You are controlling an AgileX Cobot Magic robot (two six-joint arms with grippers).
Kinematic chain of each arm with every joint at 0, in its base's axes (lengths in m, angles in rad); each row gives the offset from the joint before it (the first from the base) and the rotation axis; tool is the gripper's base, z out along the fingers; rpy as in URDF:
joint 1: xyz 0 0 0.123 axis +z
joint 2: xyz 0 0 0 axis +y
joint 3: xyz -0.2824 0 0.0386 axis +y
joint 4: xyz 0.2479 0 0.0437 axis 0.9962 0 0.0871
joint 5: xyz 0 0 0 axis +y
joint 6: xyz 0.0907 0 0.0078 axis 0.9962 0 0.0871
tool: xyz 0 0 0 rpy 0 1.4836 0
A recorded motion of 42 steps. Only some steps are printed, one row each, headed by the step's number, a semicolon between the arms.
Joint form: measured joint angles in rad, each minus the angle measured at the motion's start. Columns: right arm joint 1, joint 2, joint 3, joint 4, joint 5, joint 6; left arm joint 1, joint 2, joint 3, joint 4, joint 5, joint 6.
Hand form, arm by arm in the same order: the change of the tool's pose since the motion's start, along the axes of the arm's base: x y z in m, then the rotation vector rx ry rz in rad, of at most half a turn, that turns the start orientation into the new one. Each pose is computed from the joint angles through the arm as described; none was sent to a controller.
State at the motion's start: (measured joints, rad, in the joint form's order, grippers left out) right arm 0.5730 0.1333 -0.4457 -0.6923 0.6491 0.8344; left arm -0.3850 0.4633 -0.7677 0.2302 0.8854 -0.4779
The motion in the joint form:
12: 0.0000 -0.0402 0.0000 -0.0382 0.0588 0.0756; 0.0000 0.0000 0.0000 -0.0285 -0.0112 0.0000
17: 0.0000 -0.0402 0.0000 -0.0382 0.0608 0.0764; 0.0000 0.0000 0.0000 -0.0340 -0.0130 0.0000
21: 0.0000 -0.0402 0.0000 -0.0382 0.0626 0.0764; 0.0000 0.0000 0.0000 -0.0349 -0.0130 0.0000
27: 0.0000 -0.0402 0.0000 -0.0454 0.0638 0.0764; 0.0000 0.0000 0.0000 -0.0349 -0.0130 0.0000
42: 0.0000 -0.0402 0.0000 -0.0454 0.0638 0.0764; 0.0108 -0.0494 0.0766 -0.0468 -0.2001 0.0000
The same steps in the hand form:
12: -0.0058 -0.0089 -0.0019 0.0558 0.0043 -0.0594; -0.0002 -0.0022 0.0005 -0.0277 -0.0006 -0.0131
17: -0.0058 -0.0090 -0.0020 0.0562 0.0059 -0.0608; -0.0002 -0.0026 0.0006 -0.0329 -0.0004 -0.0155
21: -0.0058 -0.0091 -0.0022 0.0558 0.0073 -0.0619; -0.0003 -0.0027 0.0006 -0.0337 -0.0001 -0.0159
27: -0.0057 -0.0095 -0.0020 0.0503 0.0044 -0.0656; -0.0003 -0.0027 0.0006 -0.0337 -0.0001 -0.0159
42: -0.0057 -0.0095 -0.0020 0.0503 0.0044 -0.0656; 0.0000 -0.0052 -0.0043 -0.0887 -0.1462 -0.0446

